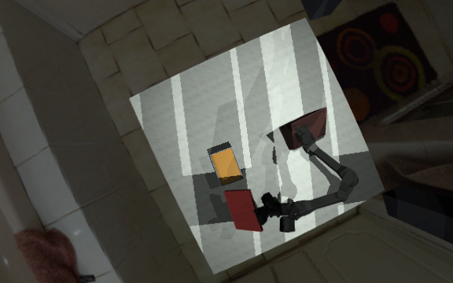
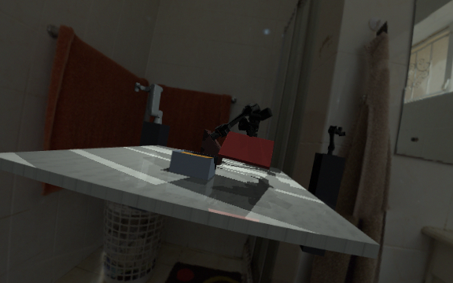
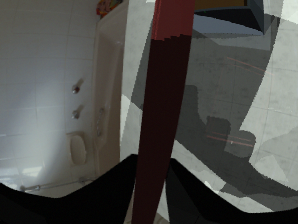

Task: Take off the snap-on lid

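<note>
Right now my gripper tip is 6 cm short of the red lid, 5 cm above it and 1 cm to the left of it. From my gripper tip the other things lie so: grey-blue storage box 26 cm to the right, 18 cm below, 6 cm ahead.
</note>
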